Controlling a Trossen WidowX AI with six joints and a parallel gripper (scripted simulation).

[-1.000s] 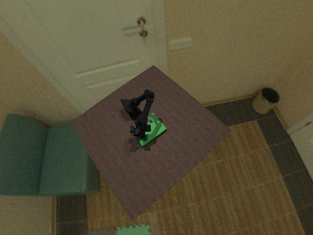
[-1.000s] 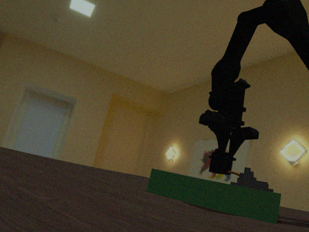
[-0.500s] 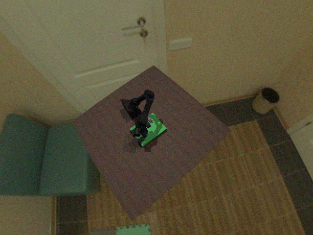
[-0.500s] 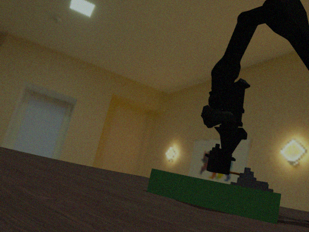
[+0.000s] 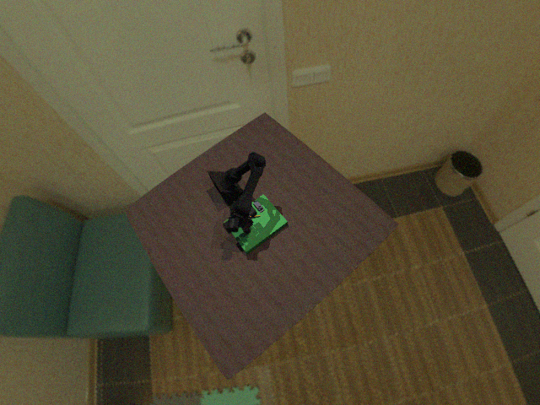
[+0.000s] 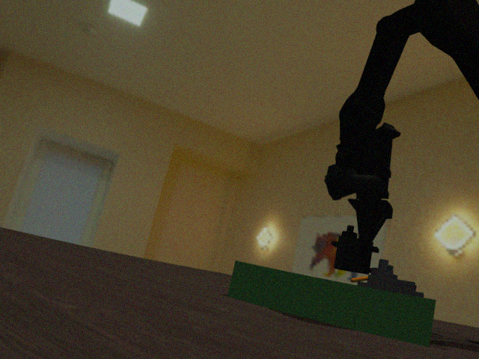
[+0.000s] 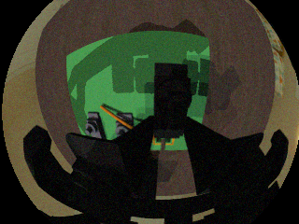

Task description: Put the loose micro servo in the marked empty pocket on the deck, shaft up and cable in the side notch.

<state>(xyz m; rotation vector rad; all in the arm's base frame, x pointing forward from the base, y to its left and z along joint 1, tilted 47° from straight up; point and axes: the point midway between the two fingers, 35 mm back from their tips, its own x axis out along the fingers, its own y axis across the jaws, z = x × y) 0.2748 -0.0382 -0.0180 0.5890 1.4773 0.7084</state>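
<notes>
Now: gripper tip 3 cm short of the green deck, 8 cm to the right of it and 10 cm above it.
</notes>
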